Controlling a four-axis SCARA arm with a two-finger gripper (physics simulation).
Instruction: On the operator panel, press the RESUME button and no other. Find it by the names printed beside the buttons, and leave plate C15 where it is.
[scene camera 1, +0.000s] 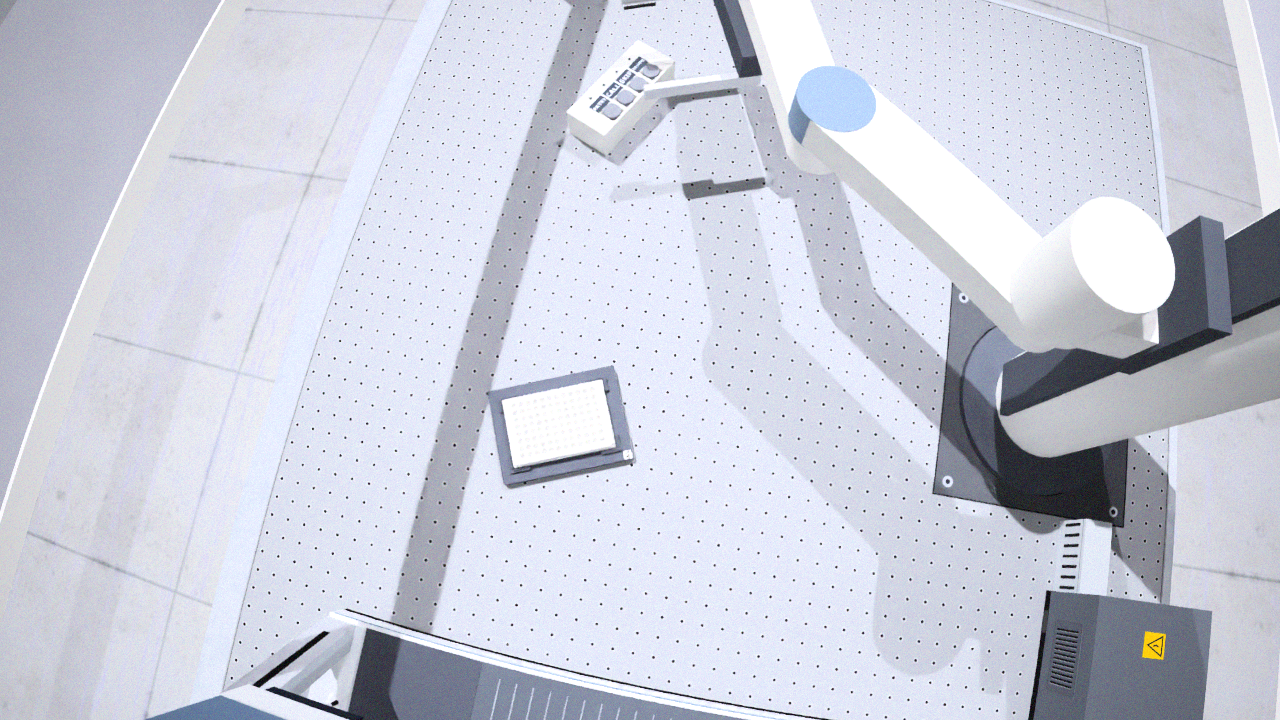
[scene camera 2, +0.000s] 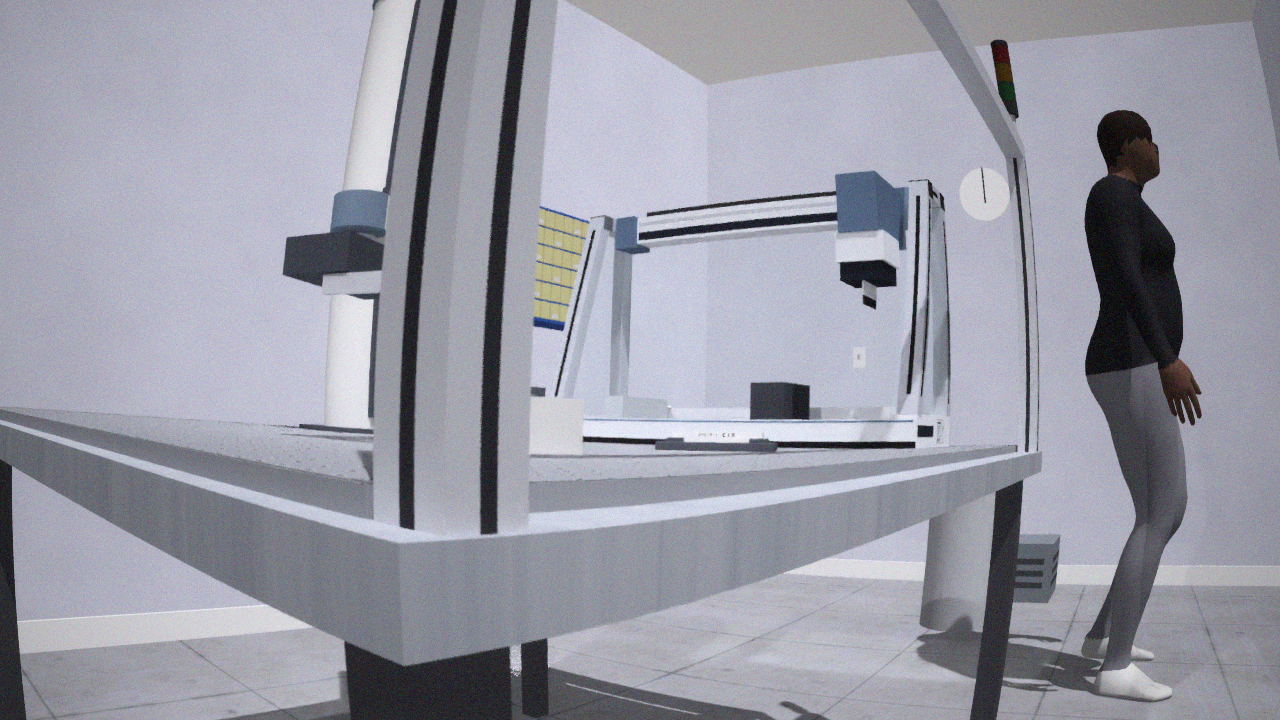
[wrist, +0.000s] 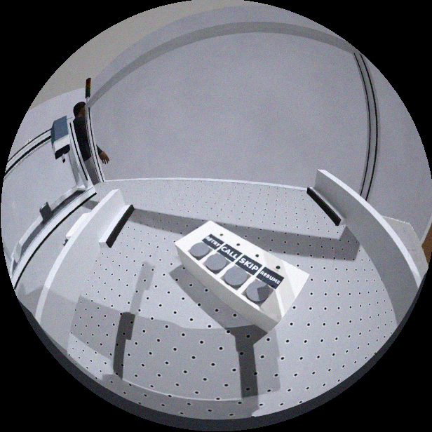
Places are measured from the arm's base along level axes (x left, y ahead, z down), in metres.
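Pixels of known places: gripper, between the fingertips: (scene camera 1: 631, 42); arm's base, origin of its link: (scene camera 1: 1035, 406).
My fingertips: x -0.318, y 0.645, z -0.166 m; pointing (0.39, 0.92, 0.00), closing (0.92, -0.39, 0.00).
For each thing: its top centre in the pictures, then the offset to it from my fingertips. "spot": a spot on its surface instead.
- operator panel, centre of its top: (scene camera 2: 490, 392) (scene camera 1: 621, 84) dx -0.005, dy +0.017, dz +0.098 m
- RESUME button, centre of its top: (scene camera 1: 650, 70) dx -0.038, dy -0.018, dz +0.098 m
- White plate C15, centre of its top: (scene camera 1: 557, 422) (scene camera 2: 719, 432) dx +0.477, dy -0.009, dz +0.127 m
- grey control box, a spot on its surface: (scene camera 1: 1123, 653) spot: dx +0.632, dy -0.723, dz +0.039 m
- table post, a spot on its surface: (scene camera 2: 460, 268) spot: dx -0.403, dy +0.399, dz +0.080 m
The operator panel (scene camera 1: 601, 137) (scene camera 2: 556, 425) (wrist: 294, 280) is a white box with a row of round grey buttons. In the wrist view the names read RETRY, CALL, SKIP and RESUME. The RESUME button (scene camera 1: 651, 69) (wrist: 256, 291) is at the panel's right end there, beside the SKIP button (wrist: 235, 276). My gripper (scene camera 1: 644, 47) (wrist: 219, 185) is open and empty, its fingers wide apart above the panel's level; their exact height is unclear. In scene camera 2 a post hides them. White plate C15 (scene camera 1: 559, 422) (scene camera 2: 716, 437) lies on its dark holder (scene camera 1: 623, 413).
A grey control box (scene camera 1: 1123, 653) stands near the arm's base plate (scene camera 1: 957, 447). A gantry frame (scene camera 2: 742, 217) stands at the table's far end. A table post (scene camera 2: 460, 268) rises in front in scene camera 2. A person (scene camera 2: 1132, 277) stands beyond the table.
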